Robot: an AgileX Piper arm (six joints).
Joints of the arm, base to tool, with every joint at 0 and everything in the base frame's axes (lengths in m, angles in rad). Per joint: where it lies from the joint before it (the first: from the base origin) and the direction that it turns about. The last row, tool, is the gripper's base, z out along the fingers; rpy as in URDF.
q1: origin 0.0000 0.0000 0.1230 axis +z
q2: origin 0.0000 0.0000 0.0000 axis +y
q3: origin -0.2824 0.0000 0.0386 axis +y
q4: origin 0.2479 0.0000 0.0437 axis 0.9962 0 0.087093
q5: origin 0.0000 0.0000 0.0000 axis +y
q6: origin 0.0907 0.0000 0.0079 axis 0.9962 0 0.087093
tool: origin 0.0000 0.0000 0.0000 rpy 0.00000 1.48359 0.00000
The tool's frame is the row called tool.
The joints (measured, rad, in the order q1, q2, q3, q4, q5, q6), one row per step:
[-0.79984, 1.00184, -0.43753, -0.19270, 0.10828, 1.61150]
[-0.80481, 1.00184, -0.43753, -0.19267, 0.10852, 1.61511]
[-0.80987, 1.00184, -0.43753, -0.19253, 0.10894, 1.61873]
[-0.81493, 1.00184, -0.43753, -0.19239, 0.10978, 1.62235]
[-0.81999, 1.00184, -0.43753, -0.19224, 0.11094, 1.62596]
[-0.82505, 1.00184, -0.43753, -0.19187, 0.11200, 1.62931]
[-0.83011, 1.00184, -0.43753, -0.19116, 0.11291, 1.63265]
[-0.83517, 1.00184, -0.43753, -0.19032, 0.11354, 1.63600]
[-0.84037, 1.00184, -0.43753, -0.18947, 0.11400, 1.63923]
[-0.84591, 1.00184, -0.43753, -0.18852, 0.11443, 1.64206]
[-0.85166, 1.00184, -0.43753, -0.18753, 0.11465, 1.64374]
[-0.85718, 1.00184, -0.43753, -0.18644, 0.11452, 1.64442]
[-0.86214, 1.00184, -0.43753, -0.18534, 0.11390, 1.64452]
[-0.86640, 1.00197, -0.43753, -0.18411, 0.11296, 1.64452]
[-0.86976, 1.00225, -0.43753, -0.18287, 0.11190, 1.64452]
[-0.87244, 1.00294, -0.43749, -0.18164, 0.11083, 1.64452]
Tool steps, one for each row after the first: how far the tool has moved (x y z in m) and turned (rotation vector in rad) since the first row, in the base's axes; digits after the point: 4 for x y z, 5 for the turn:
[-0.0007, -0.0006, 0.0000, 0.00221, -0.00206, -0.00701]
[-0.0014, -0.0013, 0.0000, 0.00460, -0.00407, -0.01420]
[-0.0021, -0.0019, -0.0001, 0.00726, -0.00578, -0.02147]
[-0.0029, -0.0025, -0.0002, 0.01011, -0.00727, -0.02879]
[-0.0037, -0.0031, -0.0003, 0.01287, -0.00882, -0.03606]
[-0.0044, -0.0038, -0.0003, 0.01573, -0.01071, -0.04345]
[-0.0051, -0.0044, -0.0004, 0.01848, -0.01292, -0.05086]
[-0.0059, -0.0050, -0.0004, 0.02105, -0.01519, -0.05831]
[-0.0067, -0.0057, -0.0005, 0.02343, -0.01732, -0.06593]
[-0.0075, -0.0064, -0.0005, 0.02504, -0.01892, -0.07310]
[-0.0083, -0.0070, -0.0005, 0.02594, -0.02023, -0.07947]
[-0.0090, -0.0077, -0.0004, 0.02620, -0.02153, -0.08488]
[-0.0095, -0.0082, -0.0004, 0.02636, -0.02299, -0.08953]
[-0.0100, -0.0086, -0.0004, 0.02657, -0.02443, -0.09327]
[-0.0102, -0.0090, -0.0004, 0.02710, -0.02556, -0.09634]

